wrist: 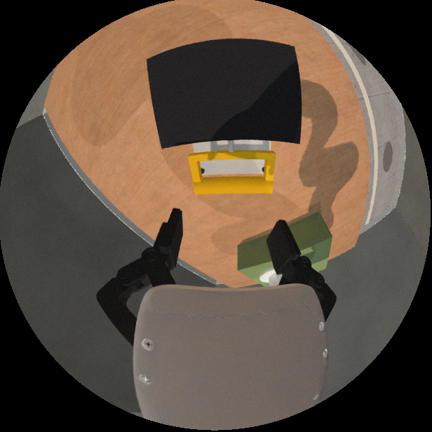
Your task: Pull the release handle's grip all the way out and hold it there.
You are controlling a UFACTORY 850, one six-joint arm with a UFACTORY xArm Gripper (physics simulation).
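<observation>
The release handle's yellow grip (233, 185) is a rectangular loop at the middle of the wrist view, on the near side of a black housing (227, 92). A grey rod and part of a light base plate show between the grip and the housing. My gripper (229, 226) is open and empty. Its two black fingers stand wide apart, below the grip in the view and not touching it. The housing hides most of the base plate and the mechanism under it.
A green block-like object (285, 245) with a white part lies at the lower right, partly behind the right finger. The wooden table top (115, 100) has a grey edge at the left and a grey strip with a pale line (371, 145) at the right.
</observation>
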